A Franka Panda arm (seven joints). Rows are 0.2 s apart.
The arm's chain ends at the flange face. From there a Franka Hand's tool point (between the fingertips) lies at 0.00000 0.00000 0.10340 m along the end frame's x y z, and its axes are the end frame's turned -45 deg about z.
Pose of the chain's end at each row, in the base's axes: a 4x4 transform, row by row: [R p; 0 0 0 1], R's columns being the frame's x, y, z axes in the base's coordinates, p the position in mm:
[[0.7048 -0.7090 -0.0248 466.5], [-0.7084 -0.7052 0.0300 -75.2], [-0.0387 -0.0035 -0.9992 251.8], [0 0 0 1]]
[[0.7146 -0.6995 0.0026 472.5], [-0.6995 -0.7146 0.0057 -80.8], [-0.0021 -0.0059 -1.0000 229.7], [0 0 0 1]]
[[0.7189 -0.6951 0.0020 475.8], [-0.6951 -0.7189 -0.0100 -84.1], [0.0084 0.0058 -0.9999 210.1], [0 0 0 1]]
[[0.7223 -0.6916 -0.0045 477.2], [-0.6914 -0.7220 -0.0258 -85.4], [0.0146 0.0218 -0.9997 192.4], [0 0 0 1]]
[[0.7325 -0.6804 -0.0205 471.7], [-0.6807 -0.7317 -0.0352 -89.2], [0.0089 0.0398 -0.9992 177.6], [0 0 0 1]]
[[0.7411 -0.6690 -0.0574 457.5], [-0.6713 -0.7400 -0.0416 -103.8], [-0.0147 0.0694 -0.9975 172.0], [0 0 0 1]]
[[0.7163 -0.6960 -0.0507 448.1], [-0.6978 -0.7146 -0.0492 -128.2], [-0.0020 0.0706 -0.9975 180.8], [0 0 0 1]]
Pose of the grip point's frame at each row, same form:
[[0.9997 -0.0030 -0.0248 463.9], [-0.0023 -0.9996 0.0300 -72.1], [-0.0249 -0.0298 -0.9992 148.5], [0 0 0 1]]
[[0.9999 0.0107 0.0026 472.8], [0.0107 -0.9999 0.0057 -80.2], [0.0027 -0.0057 -1.0000 126.3], [0 0 0 1]]
[[0.9998 0.0168 0.0020 476.0], [0.0168 -0.9998 -0.0100 -85.1], [0.0018 0.0100 -0.9999 106.7], [0 0 0 1]]
[[0.9998 0.0217 -0.0045 476.7], [0.0216 -0.9994 -0.0258 -88.1], [-0.0051 0.0257 -0.9997 89.0], [0 0 0 1]]
[[0.9991 0.0368 -0.0205 469.6], [0.0361 -0.9987 -0.0352 -92.8], [-0.0218 0.0344 -0.9992 74.3], [0 0 0 1]]
[[0.9971 0.0510 -0.0574 451.6], [0.0486 -0.9979 -0.0416 -108.1], [-0.0595 0.0387 -0.9975 68.9], [0 0 0 1]]
[[0.9986 0.0144 -0.0507 442.9], [0.0119 -0.9987 -0.0492 -133.3], [-0.0513 0.0485 -0.9975 77.7], [0 0 0 1]]

